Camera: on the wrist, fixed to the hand. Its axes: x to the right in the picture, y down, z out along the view.
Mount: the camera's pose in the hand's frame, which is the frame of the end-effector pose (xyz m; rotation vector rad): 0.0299 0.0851 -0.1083 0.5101 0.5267 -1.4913
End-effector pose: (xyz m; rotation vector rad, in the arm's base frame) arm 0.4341 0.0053 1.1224 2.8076 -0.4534 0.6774
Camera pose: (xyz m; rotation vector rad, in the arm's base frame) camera 0.3861 -0.0509 1.2424 2.1879 1.8517 1.0430
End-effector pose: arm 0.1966 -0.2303 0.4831 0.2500 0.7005 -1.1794
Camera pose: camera 0.2398 -0.1633 0.3669 0.5001 1.0628 -2.7940
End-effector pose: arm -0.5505 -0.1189 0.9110 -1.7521 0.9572 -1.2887
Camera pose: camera -0.6604 -0.1976 0.8711 1.5768 0.7101 2.5889
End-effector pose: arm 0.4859 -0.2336 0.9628 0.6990 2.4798 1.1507
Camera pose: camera 0.4350 -0.2370 1.0942 -1.3718 2.5649 0.0775
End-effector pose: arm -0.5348 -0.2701 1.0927 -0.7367 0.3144 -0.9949
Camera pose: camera -0.5243 -0.3122 0.9586 -0.1030 -0.1242 -2.5748
